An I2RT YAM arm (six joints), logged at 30 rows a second.
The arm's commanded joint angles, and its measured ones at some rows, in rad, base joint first. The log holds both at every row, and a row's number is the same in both.
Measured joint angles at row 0:
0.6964 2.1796 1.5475 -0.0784 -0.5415 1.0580
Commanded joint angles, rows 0 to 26:
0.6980 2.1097 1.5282 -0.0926 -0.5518 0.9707
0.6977 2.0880 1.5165 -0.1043 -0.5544 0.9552
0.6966 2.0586 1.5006 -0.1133 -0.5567 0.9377
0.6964 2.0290 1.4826 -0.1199 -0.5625 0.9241
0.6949 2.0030 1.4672 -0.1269 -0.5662 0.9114
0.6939 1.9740 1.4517 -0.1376 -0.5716 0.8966
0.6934 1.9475 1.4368 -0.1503 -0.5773 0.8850
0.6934 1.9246 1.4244 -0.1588 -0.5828 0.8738
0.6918 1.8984 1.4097 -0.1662 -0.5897 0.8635
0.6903 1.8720 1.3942 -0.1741 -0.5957 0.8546
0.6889 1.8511 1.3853 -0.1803 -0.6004 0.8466
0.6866 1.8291 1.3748 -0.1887 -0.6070 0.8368
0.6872 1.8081 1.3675 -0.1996 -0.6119 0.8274
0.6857 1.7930 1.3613 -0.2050 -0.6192 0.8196
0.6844 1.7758 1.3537 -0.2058 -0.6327 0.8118
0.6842 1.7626 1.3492 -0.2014 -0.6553 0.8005
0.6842 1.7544 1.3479 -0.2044 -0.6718 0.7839
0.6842 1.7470 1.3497 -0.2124 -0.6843 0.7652
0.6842 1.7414 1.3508 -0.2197 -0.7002 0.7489
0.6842 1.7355 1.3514 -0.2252 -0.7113 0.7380
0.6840 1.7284 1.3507 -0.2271 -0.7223 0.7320
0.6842 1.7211 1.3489 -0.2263 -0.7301 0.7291
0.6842 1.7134 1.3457 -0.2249 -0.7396 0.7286
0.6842 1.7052 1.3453 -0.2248 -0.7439 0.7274
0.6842 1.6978 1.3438 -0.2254 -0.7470 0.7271
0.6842 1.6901 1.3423 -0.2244 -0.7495 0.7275
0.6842 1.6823 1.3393 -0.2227 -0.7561 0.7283
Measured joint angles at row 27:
0.6834 1.7042 1.3453 -0.2314 -0.7170 0.7506
